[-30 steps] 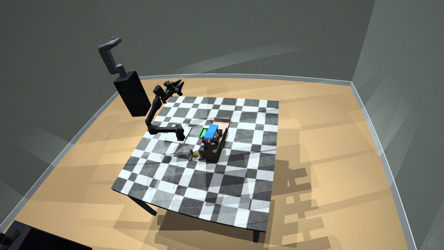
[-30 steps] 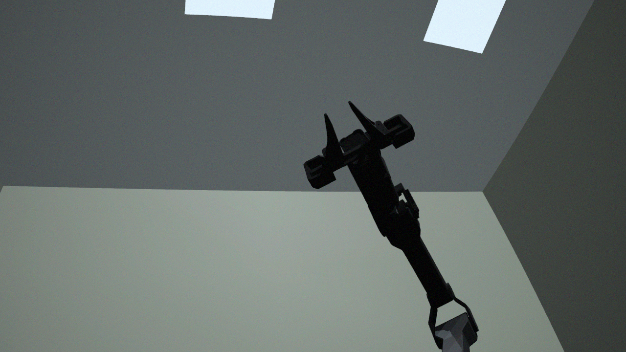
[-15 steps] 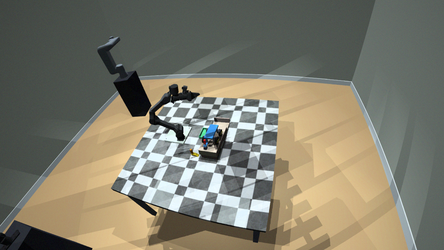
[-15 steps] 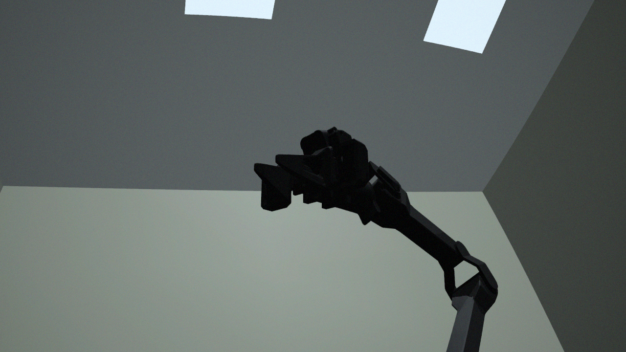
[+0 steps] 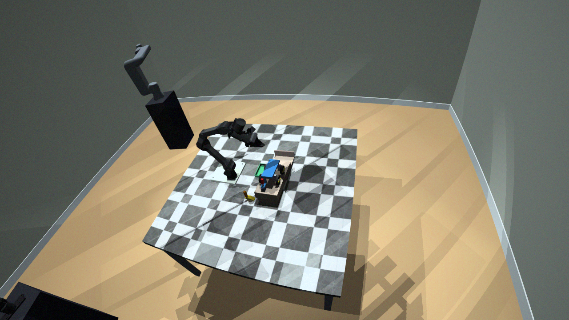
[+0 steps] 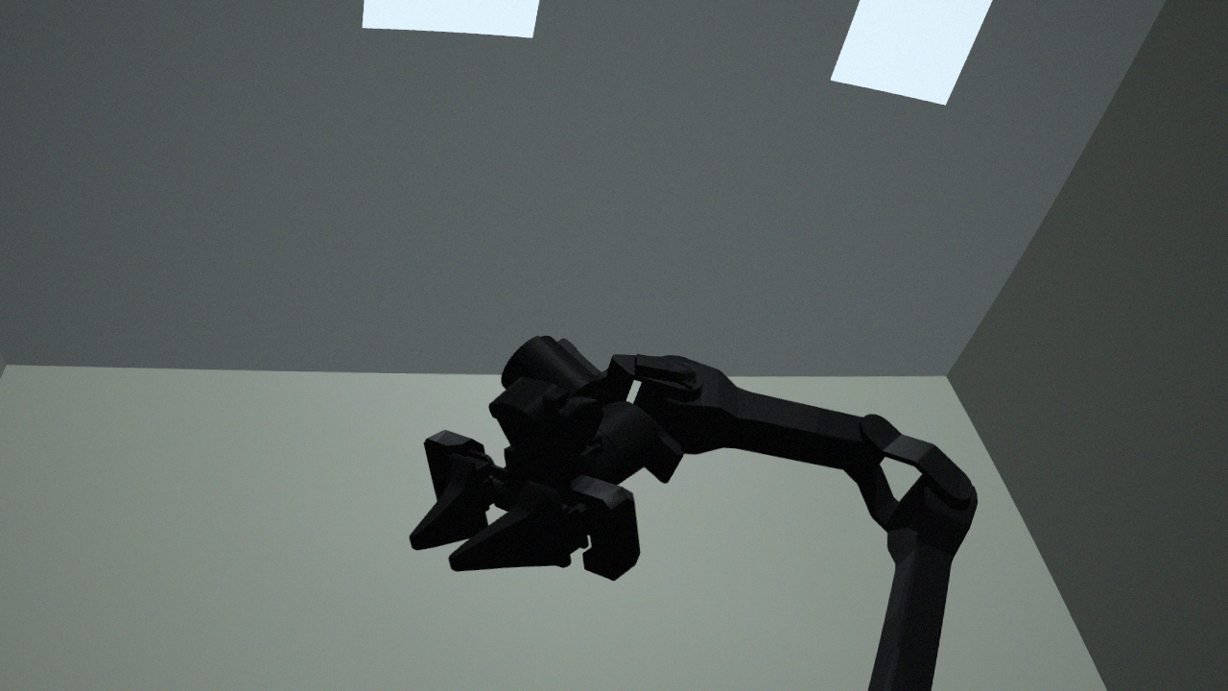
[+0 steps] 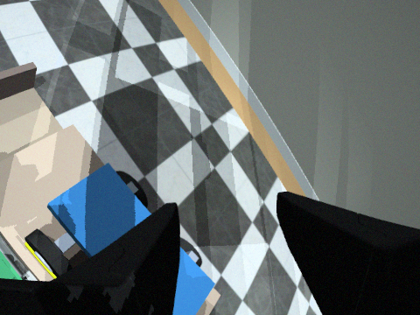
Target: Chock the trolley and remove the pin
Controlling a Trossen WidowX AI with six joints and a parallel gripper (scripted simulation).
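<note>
My gripper tip is 130 mm past the yellow chock, 160 mm to the left of it and 290 mm above it. Also, from my gripper tip: blue-topped trolley 20 mm ahead, 40 mm to the right, 190 mm below; red-headed stop pin 20 mm behind, 150 mm to the right, 180 mm below.
</note>
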